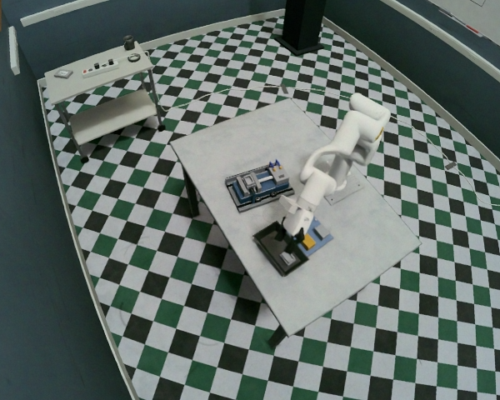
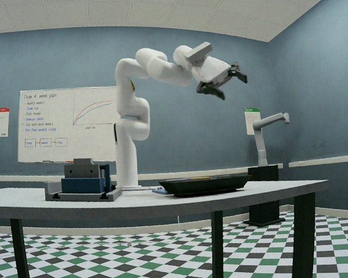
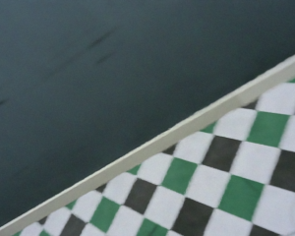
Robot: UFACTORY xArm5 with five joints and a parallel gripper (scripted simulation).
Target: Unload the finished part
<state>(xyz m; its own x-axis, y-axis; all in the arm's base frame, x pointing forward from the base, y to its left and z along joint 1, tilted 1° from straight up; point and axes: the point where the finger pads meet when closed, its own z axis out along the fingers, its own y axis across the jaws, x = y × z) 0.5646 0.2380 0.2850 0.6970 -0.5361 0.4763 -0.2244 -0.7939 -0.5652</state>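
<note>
My hand is 41 cm to the left of the finished part, 20 cm above it and 13 cm past it.
</note>
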